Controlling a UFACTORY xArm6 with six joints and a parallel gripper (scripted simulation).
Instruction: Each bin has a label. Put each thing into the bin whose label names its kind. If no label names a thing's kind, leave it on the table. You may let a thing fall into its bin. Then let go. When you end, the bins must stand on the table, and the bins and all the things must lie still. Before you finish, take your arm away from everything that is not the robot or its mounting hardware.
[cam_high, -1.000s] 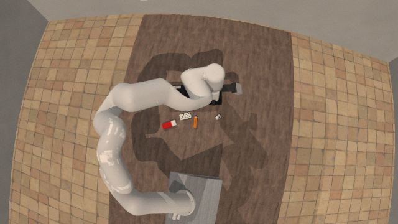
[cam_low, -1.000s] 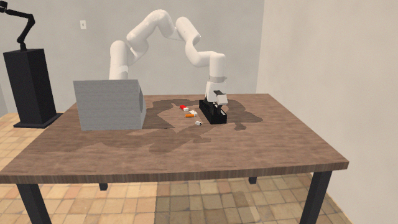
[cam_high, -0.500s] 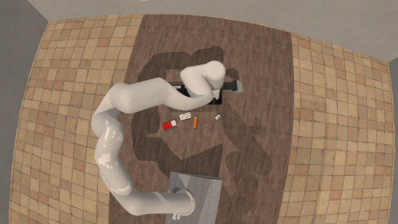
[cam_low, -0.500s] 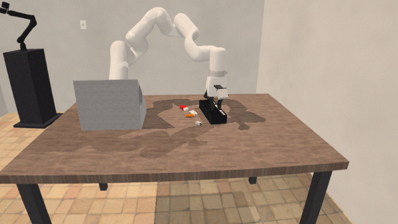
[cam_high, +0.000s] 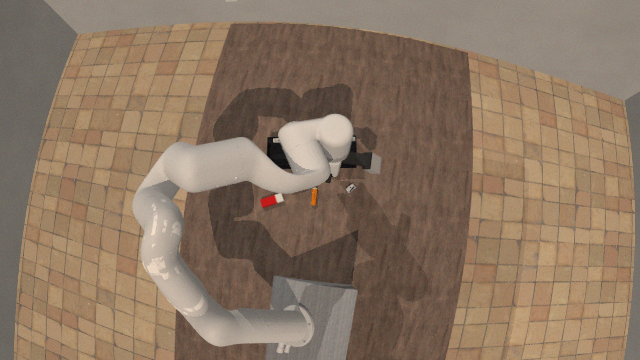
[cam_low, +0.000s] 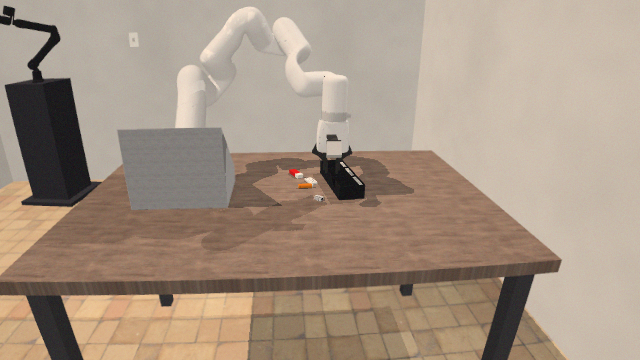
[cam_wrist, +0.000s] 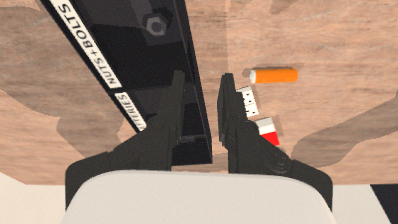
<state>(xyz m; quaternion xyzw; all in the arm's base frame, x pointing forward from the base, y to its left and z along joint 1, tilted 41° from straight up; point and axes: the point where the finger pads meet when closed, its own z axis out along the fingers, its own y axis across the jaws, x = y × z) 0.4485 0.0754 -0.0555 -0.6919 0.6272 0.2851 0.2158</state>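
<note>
My hand is 8 cm past the orange battery, 3 cm to the right of it and 8 cm above it. From my hand the other things lie so: white domino (7 cm behind, 8 cm to the left, 8 cm below); black nut (4 cm ahead, 2 cm to the right, 8 cm below); eraser (12 cm behind, 14 cm to the left, 8 cm below).
</note>
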